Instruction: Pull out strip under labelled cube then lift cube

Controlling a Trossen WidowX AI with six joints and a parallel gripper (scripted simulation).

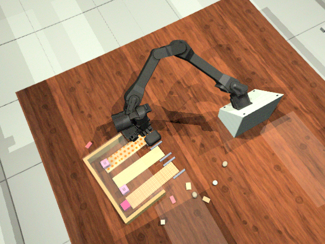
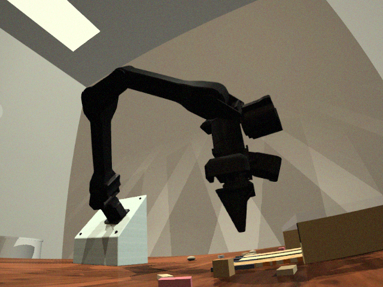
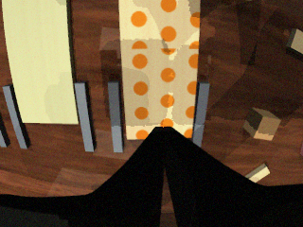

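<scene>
The orange-dotted strip lies 9 cm ahead of my gripper tip, 2 cm to the left of it and 5 cm below it. Round my gripper tip: tan cube 9 cm to the right, 4 cm below.
</scene>
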